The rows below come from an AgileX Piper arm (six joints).
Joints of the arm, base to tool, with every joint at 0 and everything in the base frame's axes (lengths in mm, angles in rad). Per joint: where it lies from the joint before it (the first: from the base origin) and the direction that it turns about. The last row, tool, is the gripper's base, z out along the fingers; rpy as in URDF.
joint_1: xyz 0 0 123 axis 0 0 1
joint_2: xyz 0 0 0 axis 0 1 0
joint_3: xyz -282.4 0 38.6 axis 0 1 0
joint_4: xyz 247.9 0 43.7 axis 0.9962 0 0.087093
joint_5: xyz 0 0 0 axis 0 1 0
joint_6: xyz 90.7 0 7.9 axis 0.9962 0 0.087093
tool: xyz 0 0 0 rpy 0 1.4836 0
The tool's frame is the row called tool.
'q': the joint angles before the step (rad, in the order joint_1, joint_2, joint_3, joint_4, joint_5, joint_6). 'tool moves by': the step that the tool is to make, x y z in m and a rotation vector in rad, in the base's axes. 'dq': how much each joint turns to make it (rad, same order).
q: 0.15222 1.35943 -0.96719 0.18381 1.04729 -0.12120
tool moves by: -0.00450 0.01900 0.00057 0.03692 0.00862 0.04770
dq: 0.06795 -0.00002 0.00001 0.03753 0.00002 0.00935
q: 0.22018 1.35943 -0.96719 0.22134 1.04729 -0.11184
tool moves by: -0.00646 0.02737 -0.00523 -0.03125 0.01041 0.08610
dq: 0.12700 0.01958 -0.00001 -0.04005 -0.01027 0.05344
